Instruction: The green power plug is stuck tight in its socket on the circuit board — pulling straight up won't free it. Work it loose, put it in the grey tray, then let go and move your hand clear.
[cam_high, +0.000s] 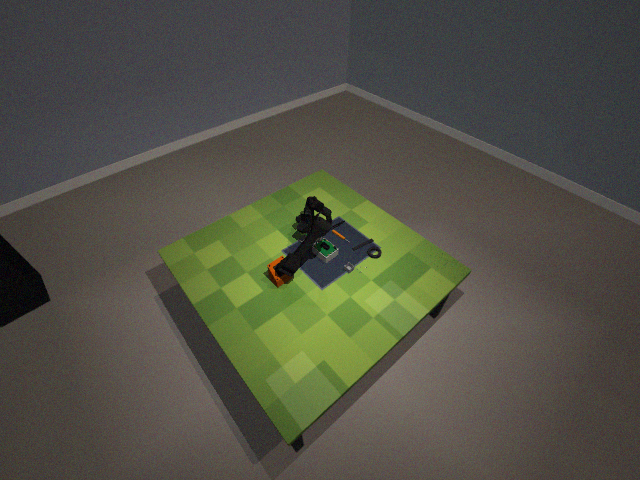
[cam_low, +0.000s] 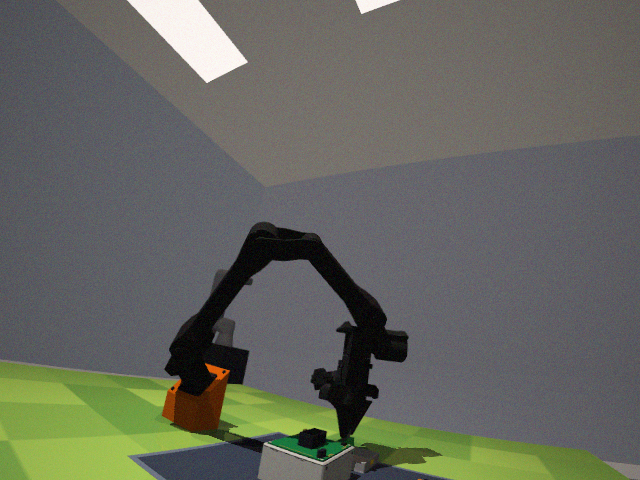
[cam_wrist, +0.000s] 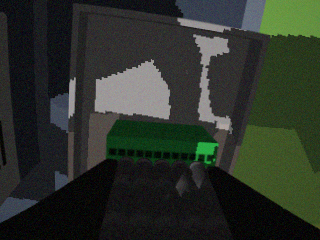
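Right now my gripper tip is 10 mm above the green power plug. From my gripper tip the other things lie so: dark mat: 140 mm to the right, 40 mm below, 40 mm ahead; dark bar: 250 mm to the right, 210 mm ahead, 40 mm below.
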